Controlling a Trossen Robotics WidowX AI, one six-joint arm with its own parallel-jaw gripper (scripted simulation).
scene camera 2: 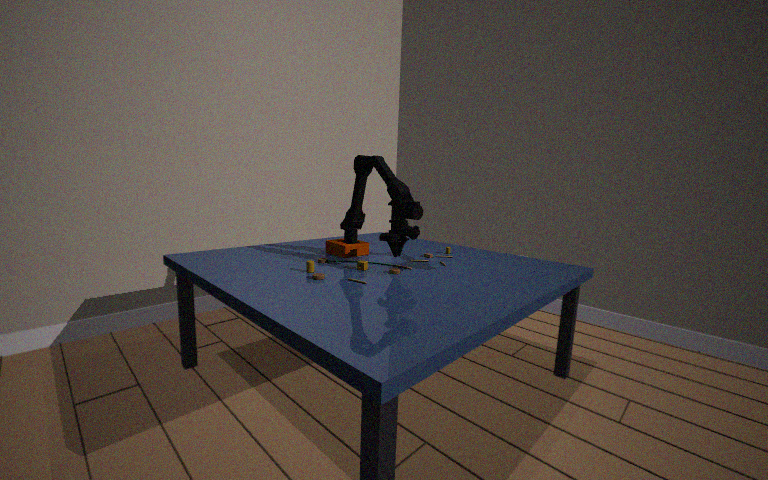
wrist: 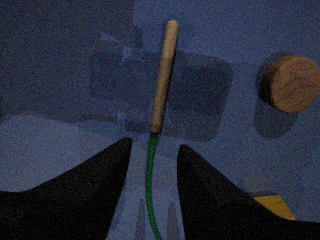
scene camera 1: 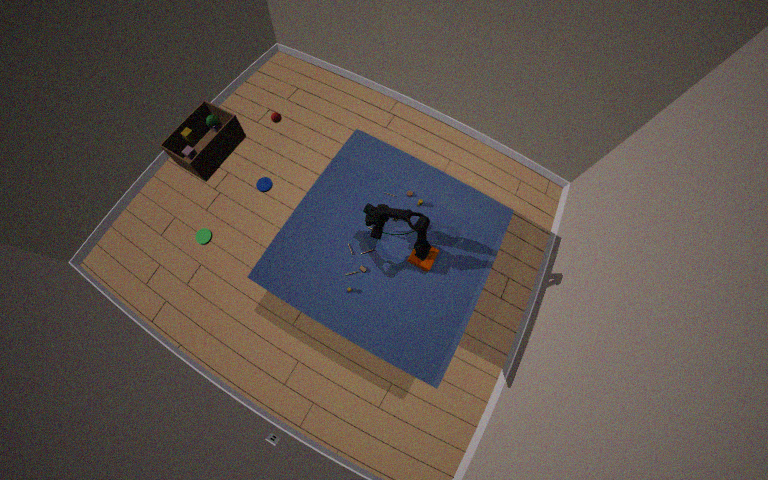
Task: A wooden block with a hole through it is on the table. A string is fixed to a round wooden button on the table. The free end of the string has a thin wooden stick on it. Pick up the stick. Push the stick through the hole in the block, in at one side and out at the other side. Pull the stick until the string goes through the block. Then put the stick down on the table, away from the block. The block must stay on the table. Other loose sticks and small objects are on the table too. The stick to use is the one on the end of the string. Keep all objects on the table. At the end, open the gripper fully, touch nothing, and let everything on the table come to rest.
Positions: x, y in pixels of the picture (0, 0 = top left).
Labels:
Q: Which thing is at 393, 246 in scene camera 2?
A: My gripper.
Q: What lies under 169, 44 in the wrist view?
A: A thin wooden stick.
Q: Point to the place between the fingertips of my gripper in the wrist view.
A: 155, 148

